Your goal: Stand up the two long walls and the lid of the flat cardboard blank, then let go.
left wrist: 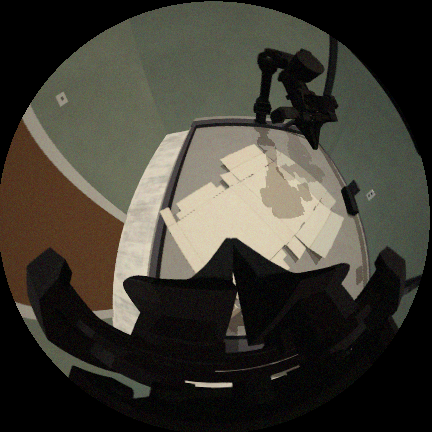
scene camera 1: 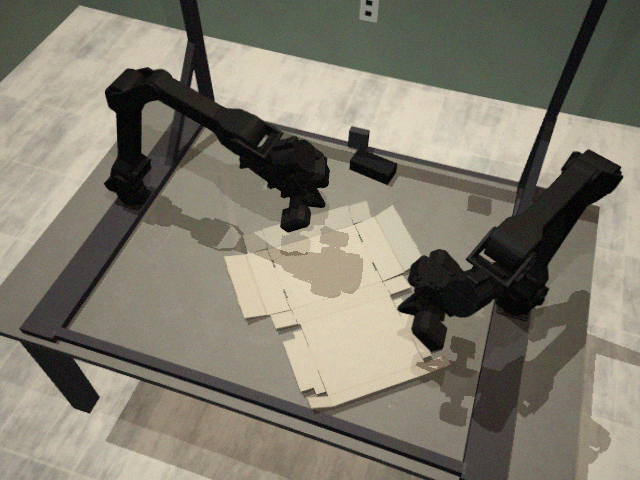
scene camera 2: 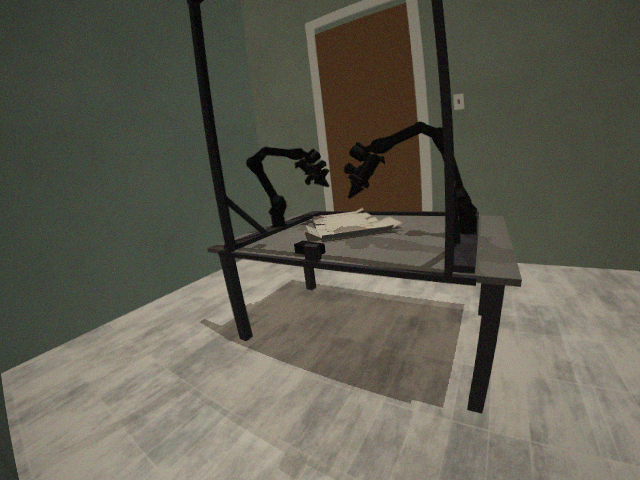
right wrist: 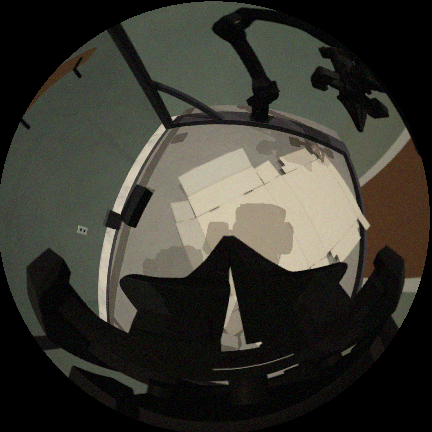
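Where they show: left gripper, between the fingertips: [left wrist: 229,242] [scene camera 1: 399,309] [scene camera 2: 328,186] [right wrist: 359,131]; right gripper, between the fingertips: [left wrist: 314,149] [scene camera 1: 323,206] [scene camera 2: 348,198] [right wrist: 227,240]; left arm's base, origin of its link: [scene camera 1: 513,305] [scene camera 2: 278,225] [right wrist: 259,117]; right arm's base, origin of its link: [left wrist: 259,121] [scene camera 1: 133,198] [scene camera 2: 467,231].
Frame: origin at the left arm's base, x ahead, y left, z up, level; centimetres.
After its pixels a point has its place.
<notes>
The pale cardboard blank [scene camera 1: 351,341] @(x 29.9, y 19.7, z -0.1 cm) [scene camera 2: 346,223] @(x 34.6, y 10.9, z -0.8 cm) [left wrist: 215,225] @(x 30.0, y 22.6, z -0.1 cm) [right wrist: 320,215] @(x 33.2, y 16.8, z -0.2 cm) lies spread nearly flat on the table. Its side panels [scene camera 1: 248,289] @(x 55.1, y 14.9, z -0.4 cm) [right wrist: 217,167] @(x 27.0, y -8.8, z 0.7 cm) lie low, with outer edges slightly off the table in places. A narrow strip [scene camera 1: 382,384] @(x 21.4, y 26.9, z 0.5 cm) [left wrist: 172,220] @(x 30.9, y 33.3, z 0.4 cm) runs along the lid's end. My left gripper [scene camera 1: 401,308] @(x 21.7, y 19.6, z 17.1 cm) [scene camera 2: 327,184] @(x 21.7, y 19.6, z 17.1 cm) [left wrist: 229,242] @(x 21.7, y 19.6, z 17.1 cm) [right wrist: 359,130] @(x 21.7, y 19.6, z 17.1 cm) is shut and empty above the blank's right side in scene camera 1. My right gripper [scene camera 1: 323,205] @(x 43.5, y -1.9, z 13.7 cm) [scene camera 2: 351,196] @(x 43.5, y -1.9, z 13.7 cm) [right wrist: 227,240] @(x 43.5, y -1.9, z 13.7 cm) [left wrist: 314,149] @(x 43.5, y -1.9, z 13.7 cm) is shut and empty above its far end. The arms hide parts of the blank.
A black box-like fixture [scene camera 1: 373,166] @(x 39.2, y -28.0, z 1.6 cm) [scene camera 2: 310,249] [left wrist: 350,200] @(x 38.3, y -27.2, z 1.6 cm) [right wrist: 137,206] @(x 40.0, y -27.2, z 0.8 cm) stands at the table edge beyond the blank in scene camera 1. Dark rails [scene camera 1: 206,382] @(x 54.2, y 37.6, z 0.1 cm) border the table, and frame posts [scene camera 1: 196,41] @(x 87.5, y -34.5, z 21.9 cm) [scene camera 2: 209,118] @(x 4.0, y -36.3, z 53.1 cm) rise beside the arms. Arm shadows fall across the cardboard.
</notes>
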